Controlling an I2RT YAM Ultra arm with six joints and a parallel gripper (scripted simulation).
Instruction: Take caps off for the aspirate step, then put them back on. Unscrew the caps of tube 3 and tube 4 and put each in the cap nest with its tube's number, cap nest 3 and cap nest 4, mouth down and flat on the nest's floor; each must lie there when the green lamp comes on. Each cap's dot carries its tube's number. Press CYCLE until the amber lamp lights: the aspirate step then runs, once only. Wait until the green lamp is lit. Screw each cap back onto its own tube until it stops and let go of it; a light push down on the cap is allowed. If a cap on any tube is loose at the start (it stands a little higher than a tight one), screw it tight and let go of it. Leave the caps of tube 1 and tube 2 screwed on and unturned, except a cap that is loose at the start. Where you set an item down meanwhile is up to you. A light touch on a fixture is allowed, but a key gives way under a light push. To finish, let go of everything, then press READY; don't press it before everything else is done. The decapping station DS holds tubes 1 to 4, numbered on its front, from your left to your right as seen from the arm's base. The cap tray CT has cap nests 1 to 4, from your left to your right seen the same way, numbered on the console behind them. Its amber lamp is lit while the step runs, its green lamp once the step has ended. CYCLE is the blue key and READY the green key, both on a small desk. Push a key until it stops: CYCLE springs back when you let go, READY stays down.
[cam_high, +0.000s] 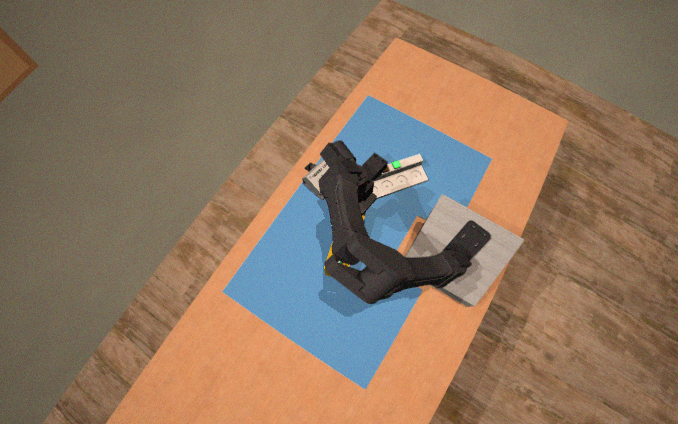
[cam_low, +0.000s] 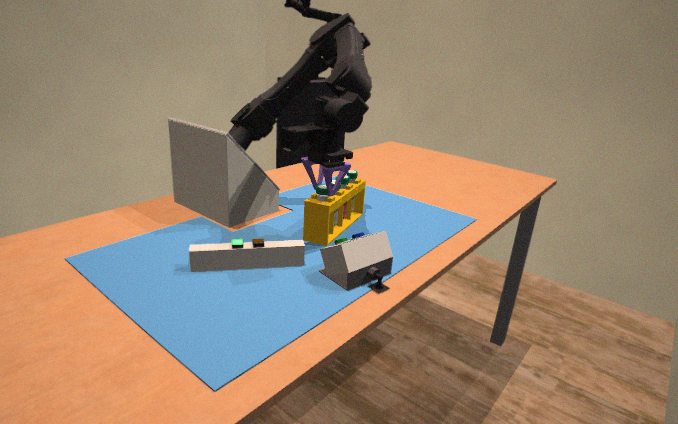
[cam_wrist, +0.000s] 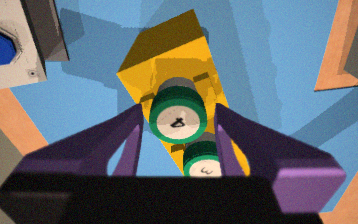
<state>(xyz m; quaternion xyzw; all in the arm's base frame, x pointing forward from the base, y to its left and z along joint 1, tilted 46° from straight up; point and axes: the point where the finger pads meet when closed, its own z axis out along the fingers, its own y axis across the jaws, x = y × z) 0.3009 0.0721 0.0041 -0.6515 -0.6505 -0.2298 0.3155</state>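
The cap 4 is right at my hand. Also, from my hand: cap 3: 5 cm to the left, 2 cm behind; blue key: 14 cm ahead, 5 cm below, 3 cm to the right; cap 2: 10 cm to the left, 4 cm behind.
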